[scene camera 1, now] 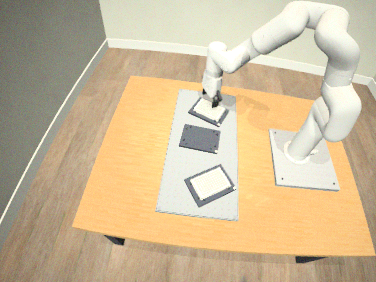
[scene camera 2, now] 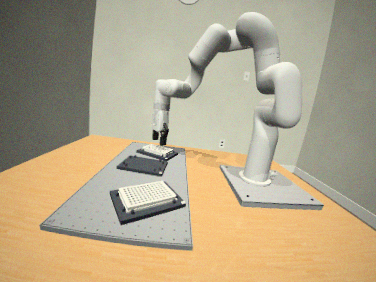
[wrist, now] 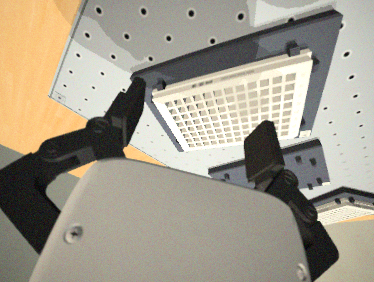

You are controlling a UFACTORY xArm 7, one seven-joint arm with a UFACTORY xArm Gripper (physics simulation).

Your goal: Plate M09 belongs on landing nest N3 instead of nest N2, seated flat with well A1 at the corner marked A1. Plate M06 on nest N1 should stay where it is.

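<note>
The white well plate M09 (scene camera 1: 206, 112) (scene camera 2: 161, 151) (wrist: 220, 110) lies on the dark nest N2 (wrist: 225, 52) at the far end; its label is too blurred to read. My gripper (scene camera 1: 210, 98) (scene camera 2: 159, 140) (wrist: 201, 113) is open and empty, close above this plate; in the wrist view its right finger overlaps the plate. The dark nest N3 (scene camera 1: 200, 138) (scene camera 2: 142, 165) (wrist: 291, 170) is bare, in the middle, with a small white tag at one corner. The white plate M06 (scene camera 1: 211, 183) (scene camera 2: 150, 196) (wrist: 345, 215) lies on nest N1 (scene camera 1: 202, 201) (scene camera 2: 121, 214) at the near end.
The nests stand on a grey perforated board (scene camera 1: 175, 192) (scene camera 2: 75, 215) (wrist: 75, 90) on the wooden table (scene camera 1: 120, 165) (scene camera 2: 225, 240). The arm's grey base plate (scene camera 1: 305, 175) (scene camera 2: 280, 195) stands to the right of the board.
</note>
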